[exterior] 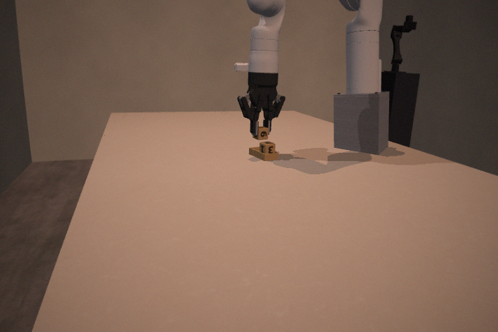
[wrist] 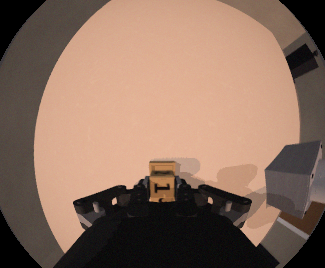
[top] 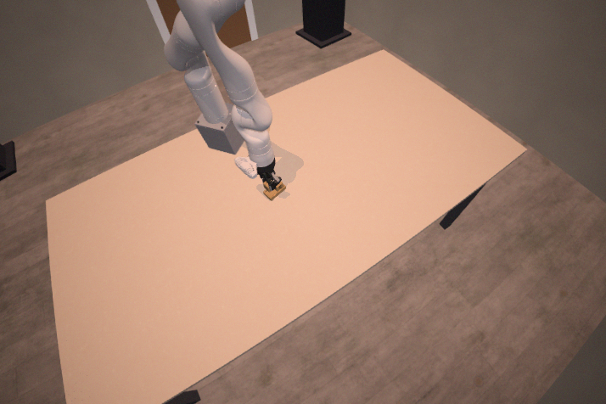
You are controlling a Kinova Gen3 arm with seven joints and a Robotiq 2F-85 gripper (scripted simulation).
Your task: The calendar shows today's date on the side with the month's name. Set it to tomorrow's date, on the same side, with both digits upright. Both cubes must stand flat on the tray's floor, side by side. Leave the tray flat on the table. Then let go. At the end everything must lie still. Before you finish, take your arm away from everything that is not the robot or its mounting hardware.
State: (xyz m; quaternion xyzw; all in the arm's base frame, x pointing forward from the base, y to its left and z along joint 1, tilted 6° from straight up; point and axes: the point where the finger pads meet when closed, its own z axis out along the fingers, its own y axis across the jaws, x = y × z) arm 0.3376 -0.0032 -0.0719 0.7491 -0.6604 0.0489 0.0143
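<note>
Now: the wooden tray 60 mm below my hand and 20 mm to the left of it.
</note>
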